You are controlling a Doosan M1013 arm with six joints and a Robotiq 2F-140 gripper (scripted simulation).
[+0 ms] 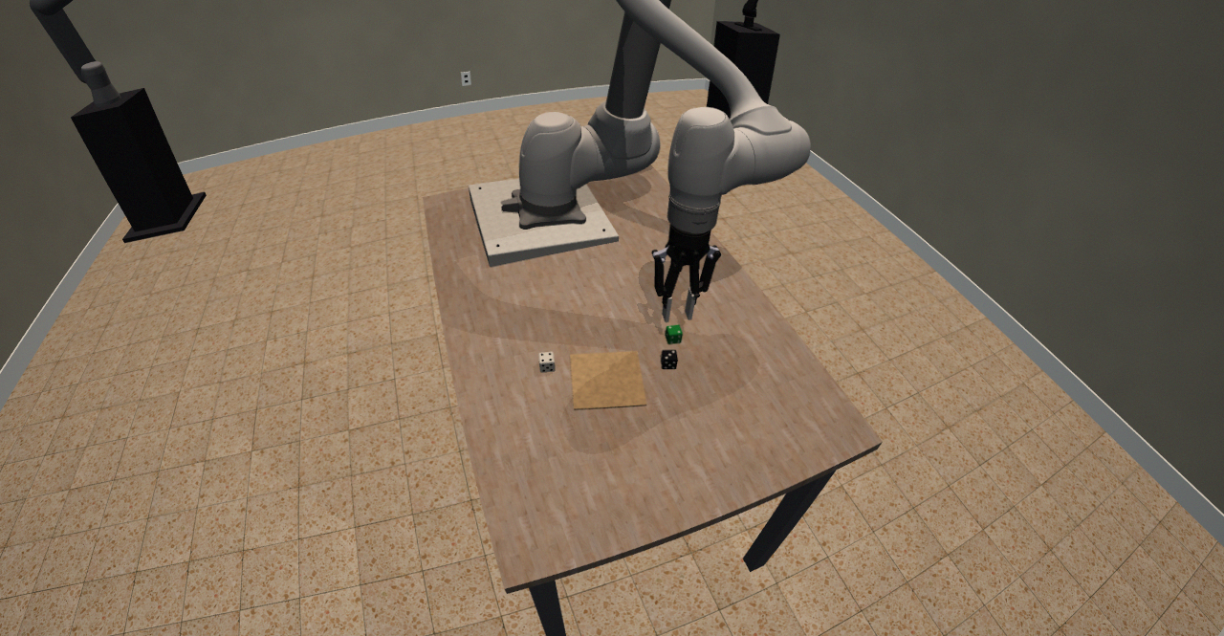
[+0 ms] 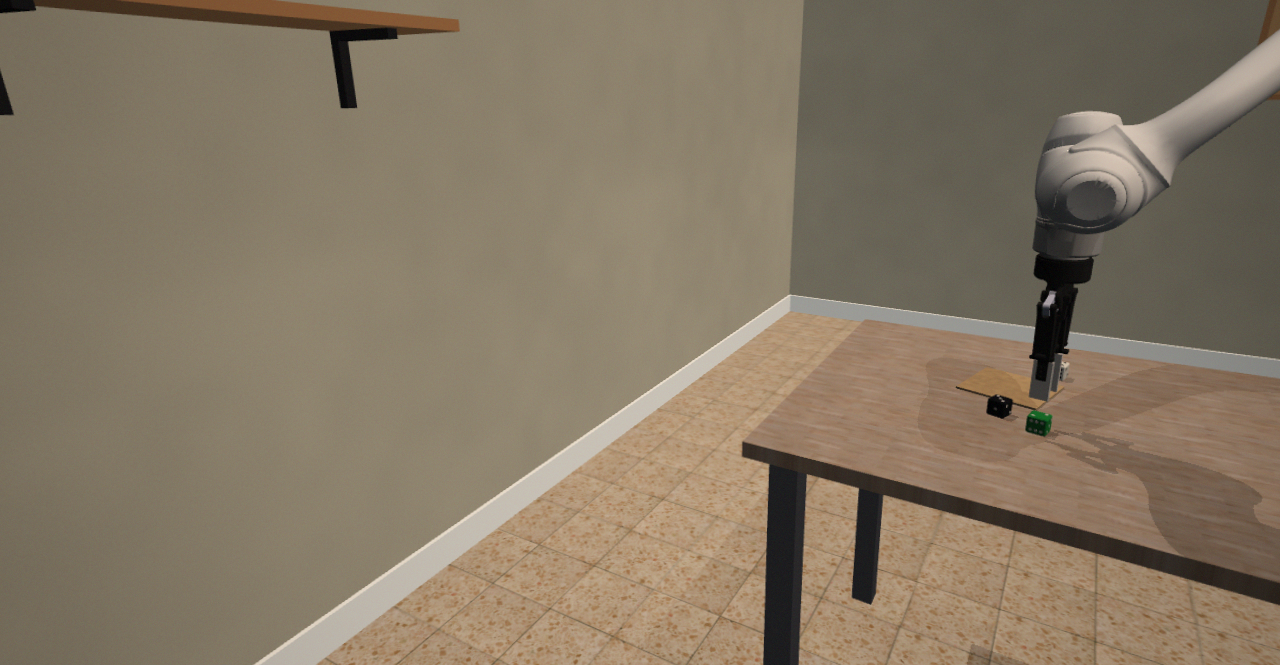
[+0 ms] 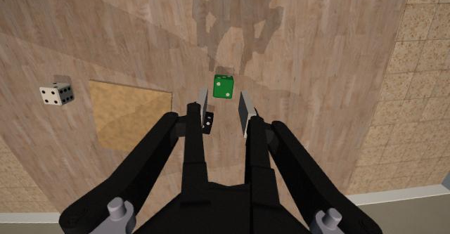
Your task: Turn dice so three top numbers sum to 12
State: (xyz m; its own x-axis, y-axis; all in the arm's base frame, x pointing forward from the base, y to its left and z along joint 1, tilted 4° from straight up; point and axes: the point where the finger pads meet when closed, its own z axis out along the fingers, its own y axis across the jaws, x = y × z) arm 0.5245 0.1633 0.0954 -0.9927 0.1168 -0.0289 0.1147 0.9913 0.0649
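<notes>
My hand is 8 cm above the green die. Also, from my hand: white die (1 cm ahead, 28 cm to the right, 8 cm below); black die (6 cm ahead, 4 cm to the right, 8 cm below); tan mat (7 cm ahead, 17 cm to the right, 10 cm below).
</notes>
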